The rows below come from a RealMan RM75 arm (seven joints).
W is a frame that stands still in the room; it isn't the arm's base.
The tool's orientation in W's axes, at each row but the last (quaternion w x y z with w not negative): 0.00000, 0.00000, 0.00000, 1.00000; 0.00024, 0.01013, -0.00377, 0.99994; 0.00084, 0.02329, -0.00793, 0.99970; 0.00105, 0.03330, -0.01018, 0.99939; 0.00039, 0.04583, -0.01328, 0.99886; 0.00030, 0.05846, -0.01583, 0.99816
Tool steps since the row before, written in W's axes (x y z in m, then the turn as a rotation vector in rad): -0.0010, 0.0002, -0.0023, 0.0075, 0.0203, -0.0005; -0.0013, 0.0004, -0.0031, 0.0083, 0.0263, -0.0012; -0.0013, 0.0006, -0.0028, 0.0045, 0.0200, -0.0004; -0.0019, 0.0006, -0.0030, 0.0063, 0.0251, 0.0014; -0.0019, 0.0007, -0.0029, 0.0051, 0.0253, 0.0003; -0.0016, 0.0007, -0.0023, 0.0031, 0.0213, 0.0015
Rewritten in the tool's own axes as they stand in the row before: 0.0010, -0.0002, -0.0023, -0.0075, -0.0203, -0.0005; 0.0012, -0.0004, -0.0031, -0.0083, -0.0263, -0.0012; 0.0012, -0.0006, -0.0029, -0.0045, -0.0200, -0.0005; 0.0017, -0.0005, -0.0031, -0.0062, -0.0251, 0.0013; 0.0016, -0.0006, -0.0031, -0.0051, -0.0253, 0.0001; 0.0013, -0.0006, -0.0025, -0.0029, -0.0213, 0.0012
